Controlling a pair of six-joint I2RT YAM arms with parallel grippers.
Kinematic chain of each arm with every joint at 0, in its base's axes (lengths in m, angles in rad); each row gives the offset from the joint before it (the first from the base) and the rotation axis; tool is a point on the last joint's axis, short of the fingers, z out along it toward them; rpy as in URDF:
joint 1: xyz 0 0 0.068 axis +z
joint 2: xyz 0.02 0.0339 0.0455 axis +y
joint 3: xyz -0.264 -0.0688 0 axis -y
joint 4: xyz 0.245 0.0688 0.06 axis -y
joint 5: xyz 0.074 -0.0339 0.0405 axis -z
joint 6: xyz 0.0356 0 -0.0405 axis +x
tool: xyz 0 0 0 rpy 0 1.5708 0
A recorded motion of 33 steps. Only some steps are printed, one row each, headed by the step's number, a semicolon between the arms.
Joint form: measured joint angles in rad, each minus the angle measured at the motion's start. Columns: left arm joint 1, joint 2, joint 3, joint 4, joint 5, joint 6; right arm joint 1, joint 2, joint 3, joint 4, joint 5, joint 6.
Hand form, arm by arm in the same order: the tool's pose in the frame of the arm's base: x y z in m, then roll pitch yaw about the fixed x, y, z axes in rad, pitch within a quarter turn. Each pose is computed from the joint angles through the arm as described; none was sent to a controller.
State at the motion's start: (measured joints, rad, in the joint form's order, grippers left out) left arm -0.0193 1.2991 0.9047 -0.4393 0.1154 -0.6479; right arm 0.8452 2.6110 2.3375 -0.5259 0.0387 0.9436
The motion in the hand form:
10: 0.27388 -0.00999 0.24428 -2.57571 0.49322 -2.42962; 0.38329 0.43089 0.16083 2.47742 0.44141 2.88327
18: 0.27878 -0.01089 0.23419 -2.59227 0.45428 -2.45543; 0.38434 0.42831 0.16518 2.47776 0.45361 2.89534
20: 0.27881 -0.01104 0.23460 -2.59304 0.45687 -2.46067; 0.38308 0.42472 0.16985 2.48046 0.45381 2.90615
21: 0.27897 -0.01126 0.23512 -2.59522 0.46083 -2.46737; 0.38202 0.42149 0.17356 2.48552 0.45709 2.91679
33: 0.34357 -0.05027 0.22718 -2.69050 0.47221 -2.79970; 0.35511 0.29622 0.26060 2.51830 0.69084 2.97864
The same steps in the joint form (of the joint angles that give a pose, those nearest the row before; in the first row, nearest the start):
10: 0.0000 0.0156 0.0000 0.0011 0.0172 0.0126; 0.0000 -0.0004 0.0000 0.0065 -0.0160 -0.0038
18: 0.0000 0.0553 0.0000 0.0011 0.0401 0.0172; -0.0046 -0.0130 -0.0084 0.0080 -0.0198 -0.0233
20: -0.0004 0.0549 0.0011 0.0004 0.0412 0.0221; -0.0076 -0.0370 -0.0347 0.0084 -0.0278 -0.0332
21: -0.0012 0.0549 0.0030 -0.0007 0.0412 0.0286; -0.0103 -0.0572 -0.0572 0.0084 -0.0320 -0.0446
33: -0.1049 0.3468 0.2590 -0.0381 0.0915 0.2266; -0.1492 -0.6268 -0.6970 0.1934 -0.0282 -0.3204

